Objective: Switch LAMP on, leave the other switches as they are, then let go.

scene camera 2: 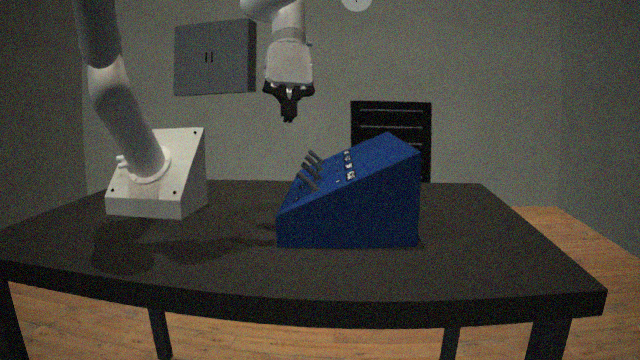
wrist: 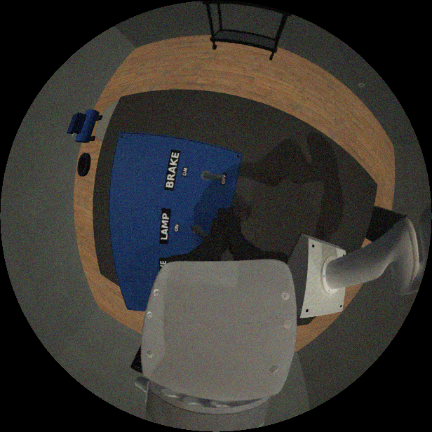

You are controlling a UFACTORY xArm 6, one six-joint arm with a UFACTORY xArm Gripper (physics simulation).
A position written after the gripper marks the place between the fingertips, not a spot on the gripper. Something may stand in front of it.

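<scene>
The gripper (wrist: 227,216) is visible. A blue switch box (scene camera 2: 368,196) is visible as well, and the wrist view also includes the box (wrist: 158,194).
</scene>
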